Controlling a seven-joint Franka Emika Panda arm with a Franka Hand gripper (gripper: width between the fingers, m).
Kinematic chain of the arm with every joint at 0, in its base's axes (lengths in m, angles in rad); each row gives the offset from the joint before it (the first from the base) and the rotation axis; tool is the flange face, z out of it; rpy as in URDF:
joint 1: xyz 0 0 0.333 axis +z
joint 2: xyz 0 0 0 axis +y
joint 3: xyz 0 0 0.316 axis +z
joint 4: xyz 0.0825 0 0 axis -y
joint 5: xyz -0.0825 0 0.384 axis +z
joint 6: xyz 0 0 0 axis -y
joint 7: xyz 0.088 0 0 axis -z
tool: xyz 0 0 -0.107 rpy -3.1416 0 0
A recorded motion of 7 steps. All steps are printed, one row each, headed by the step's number.
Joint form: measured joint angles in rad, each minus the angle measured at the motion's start. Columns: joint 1, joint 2, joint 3, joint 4, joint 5, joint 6, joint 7.
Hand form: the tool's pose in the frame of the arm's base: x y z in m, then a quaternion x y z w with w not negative. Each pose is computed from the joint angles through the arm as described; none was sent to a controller.
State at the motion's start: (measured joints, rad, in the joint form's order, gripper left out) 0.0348 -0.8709 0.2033 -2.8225 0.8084 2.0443 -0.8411
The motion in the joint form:
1: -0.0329 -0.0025 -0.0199 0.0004 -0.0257 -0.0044 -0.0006
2: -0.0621 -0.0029 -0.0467 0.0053 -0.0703 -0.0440 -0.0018
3: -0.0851 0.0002 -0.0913 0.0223 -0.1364 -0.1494 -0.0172
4: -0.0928 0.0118 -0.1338 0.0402 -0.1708 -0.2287 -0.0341
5: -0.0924 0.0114 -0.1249 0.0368 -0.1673 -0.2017 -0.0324
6: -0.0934 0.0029 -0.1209 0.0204 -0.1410 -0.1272 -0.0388
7: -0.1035 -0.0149 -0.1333 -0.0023 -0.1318 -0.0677 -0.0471
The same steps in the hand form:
1: 0.2936 0.0909 0.4416 -0.91010 -0.30007 -0.14544 0.24601
2: 0.2939 0.0760 0.4415 -0.91448 -0.29486 -0.13307 0.24306
3: 0.2889 0.0616 0.4419 -0.91270 -0.30658 -0.09766 0.25189
4: 0.2859 0.0514 0.4430 -0.90740 -0.31444 -0.07345 0.26898
5: 0.2879 0.0523 0.4429 -0.90958 -0.31245 -0.08167 0.26149
6: 0.2925 0.0493 0.4431 -0.91259 -0.30050 -0.11399 0.25274
7: 0.2936 0.0387 0.4423 -0.91609 -0.28470 -0.14253 0.24373

